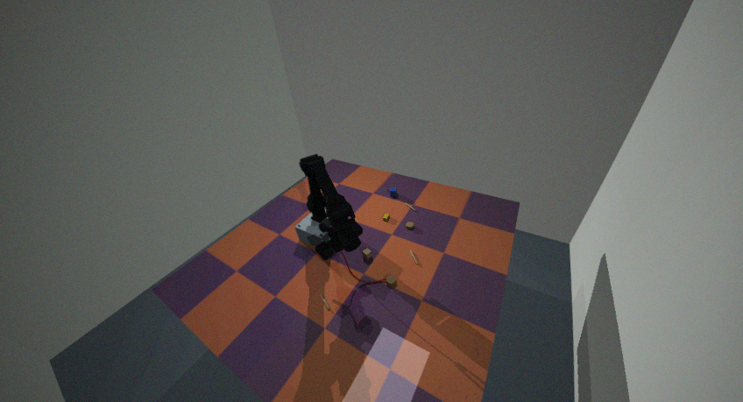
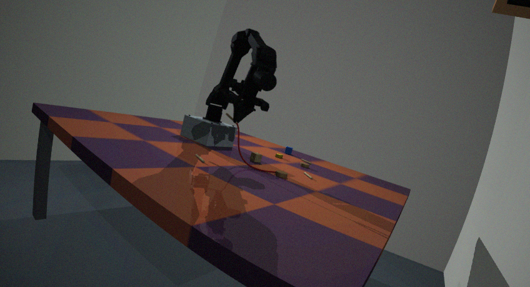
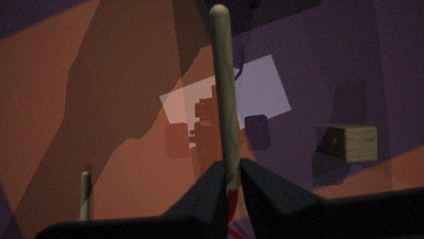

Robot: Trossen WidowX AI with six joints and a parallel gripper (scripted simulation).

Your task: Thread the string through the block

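The wooden block is 12 cm to the left of my gripper tip, 11 cm below it and 4 cm ahead of it. The rest, counted from my gripper tip: yellow piece (38 cm to the left, 12 cm below, 2 cm behind); then thin wooden stick (1 cm behind, 1 cm above); then blue cube (58 cm to the left, 11 cm below, 9 cm behind).
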